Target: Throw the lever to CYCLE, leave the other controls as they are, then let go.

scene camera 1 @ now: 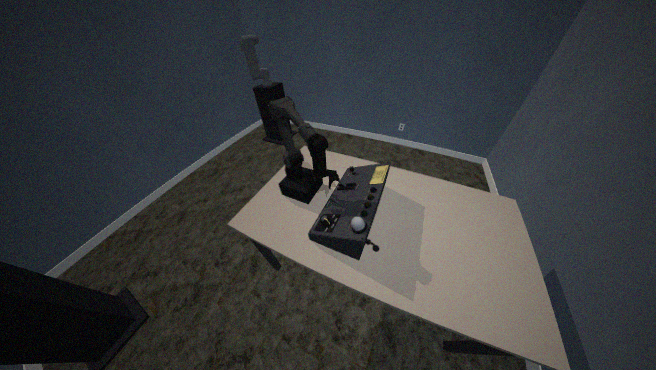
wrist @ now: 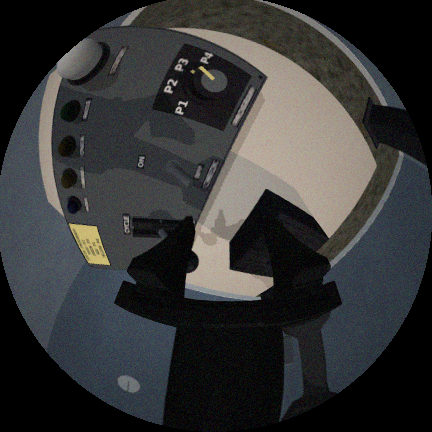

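The dark control panel [scene camera 1: 341,205] [wrist: 112,200] lies on the table. Its lever [wrist: 163,233] rises from a black slot [scene camera 1: 346,186] [wrist: 145,227] with the CYCLE label [wrist: 126,224] at one end. The lever's base shows partway along the slot, apart from that label. A round black knob, apparently the lever's, [scene camera 1: 351,170] [wrist: 192,261] is partly hidden behind the left finger in the wrist view. My gripper [scene camera 1: 333,182] [wrist: 229,223] is open and empty, beside the panel's edge near the slot. I cannot tell whether a finger touches the lever.
The panel also bears a rotary selector [wrist: 214,81] with its pointer near P3 and P4, a toggle switch [wrist: 178,172], several dark buttons [wrist: 67,146], a white dome [scene camera 1: 358,224] [wrist: 82,60] and a yellow note [scene camera 1: 379,174] [wrist: 90,244]. A small crank [scene camera 1: 375,247] sticks out at the near end.
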